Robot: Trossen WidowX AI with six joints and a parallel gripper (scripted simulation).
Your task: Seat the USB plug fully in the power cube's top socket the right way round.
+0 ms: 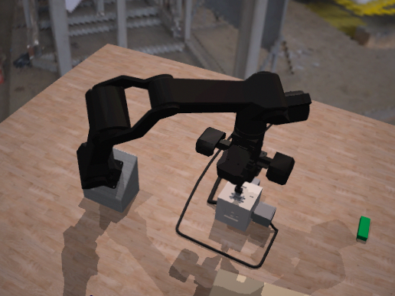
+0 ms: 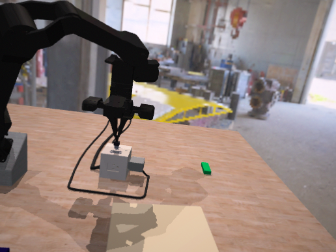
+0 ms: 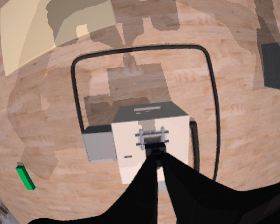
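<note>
My gripper tip is 60 mm above the USB socket and 10 mm to the right of it. Round my gripper tip: black USB plug: 20 mm below; then pale mat: 210 mm to the right, 130 mm ahead, 120 mm below; then green block: 300 mm ahead, 120 mm below, 90 mm to the left.
</note>
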